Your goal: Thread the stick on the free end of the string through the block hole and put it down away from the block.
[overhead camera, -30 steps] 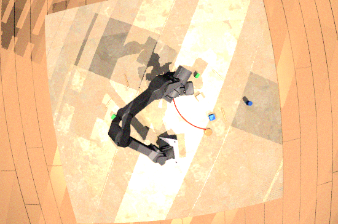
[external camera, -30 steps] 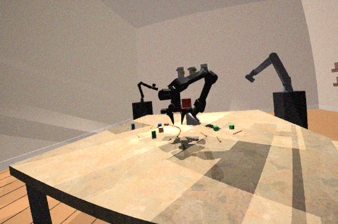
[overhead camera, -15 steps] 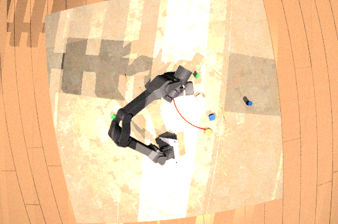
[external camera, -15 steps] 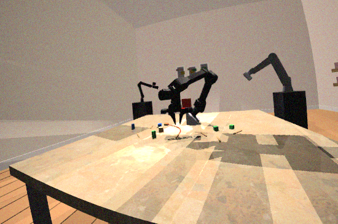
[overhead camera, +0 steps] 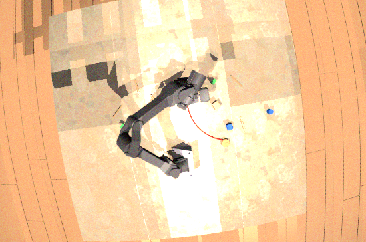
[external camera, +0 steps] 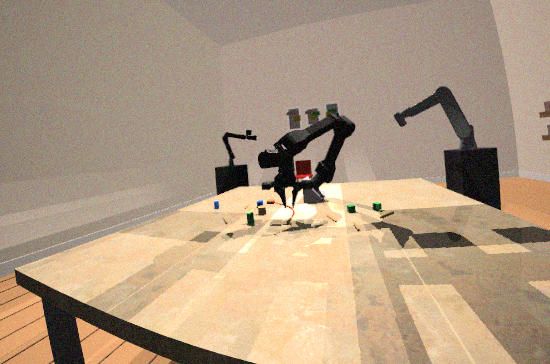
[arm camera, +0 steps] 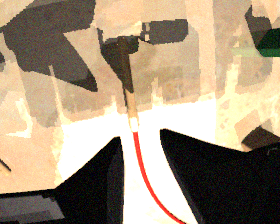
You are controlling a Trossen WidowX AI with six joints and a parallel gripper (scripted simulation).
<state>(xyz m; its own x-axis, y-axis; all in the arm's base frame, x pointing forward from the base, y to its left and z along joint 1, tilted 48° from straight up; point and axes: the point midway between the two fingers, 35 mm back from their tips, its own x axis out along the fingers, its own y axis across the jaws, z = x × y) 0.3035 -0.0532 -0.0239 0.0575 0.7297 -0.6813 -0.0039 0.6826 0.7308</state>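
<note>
Right now the thin wooden stick is 1 cm ahead of my gripper tip and 4 cm below it. Also, from my gripper tip: blue cube 17 cm behind, 18 cm to the right, 3 cm below; then round wooden button 25 cm behind, 16 cm to the right, 4 cm below; then wooden block 6 cm behind, 13 cm to the right, 3 cm below.
</note>
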